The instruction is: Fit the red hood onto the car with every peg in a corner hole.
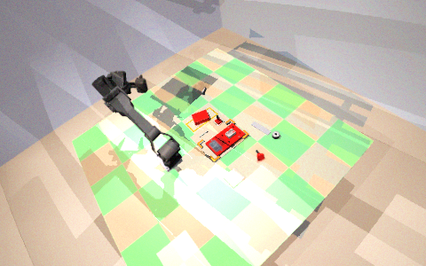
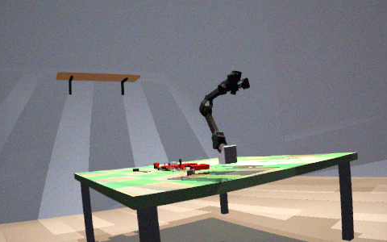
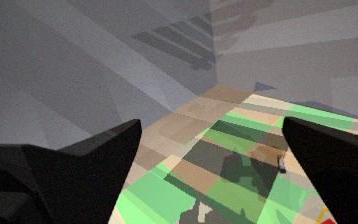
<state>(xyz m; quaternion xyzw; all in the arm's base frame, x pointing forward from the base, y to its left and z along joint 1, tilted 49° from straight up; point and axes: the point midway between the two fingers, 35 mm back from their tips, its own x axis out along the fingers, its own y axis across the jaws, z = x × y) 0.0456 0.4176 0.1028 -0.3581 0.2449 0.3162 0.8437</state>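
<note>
Right now the red hood is 220 mm ahead of my gripper tip, 80 mm to the right of it and 430 mm below it. From my gripper tip the other things lie so: grey bar (420 mm ahead, 400 mm to the right, 440 mm below); then dark piece (380 mm ahead, 90 mm to the left, 440 mm below); then pale engine block (260 mm ahead, 310 mm to the right, 420 mm below).
</note>
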